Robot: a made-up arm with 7 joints.
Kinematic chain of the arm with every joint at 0, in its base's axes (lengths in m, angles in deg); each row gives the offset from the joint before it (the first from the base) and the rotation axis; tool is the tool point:
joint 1: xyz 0 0.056 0 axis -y
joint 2: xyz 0 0.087 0 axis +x
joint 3: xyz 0 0 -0.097 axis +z
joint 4: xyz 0 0 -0.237 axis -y
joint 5: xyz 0 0 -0.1 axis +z
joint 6: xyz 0 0 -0.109 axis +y
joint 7: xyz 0 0 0 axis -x
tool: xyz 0 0 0
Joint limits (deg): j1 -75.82..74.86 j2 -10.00..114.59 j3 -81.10..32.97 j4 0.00..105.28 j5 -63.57..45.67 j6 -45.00..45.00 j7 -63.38..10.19
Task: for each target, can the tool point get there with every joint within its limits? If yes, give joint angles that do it. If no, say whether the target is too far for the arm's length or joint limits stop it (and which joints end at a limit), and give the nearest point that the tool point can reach.
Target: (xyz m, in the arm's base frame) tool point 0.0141 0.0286 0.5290
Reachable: no: joint limits stop it (at a limit: joint 2, joint 3, joint 4) | nearest point 0.0073 0.3510 0.2741 | short by 0.411 m
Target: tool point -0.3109 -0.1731 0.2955
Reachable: no: joint limits stop it (at a limit: joint 1, joint 2, joint 3) | nearest point -0.2287 -0.1033 -0.0901 | short by 0.400 m
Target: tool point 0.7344 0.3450 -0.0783
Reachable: no: too far | nearest point 0.5127 0.2859 -0.0813 | short by 0.229 m
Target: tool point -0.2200 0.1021 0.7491
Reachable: no: too far | nearest point -0.0806 0.3703 0.2744 | short by 0.563 m
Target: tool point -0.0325 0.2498 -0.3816
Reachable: yes | joints -34.77 31.94 -24.00 88.83 -3.76 -5.10 -6.42
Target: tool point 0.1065 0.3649 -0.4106
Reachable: yes | joints -9.99 32.54 -6.63 58.02 33.43 20.13 -50.65
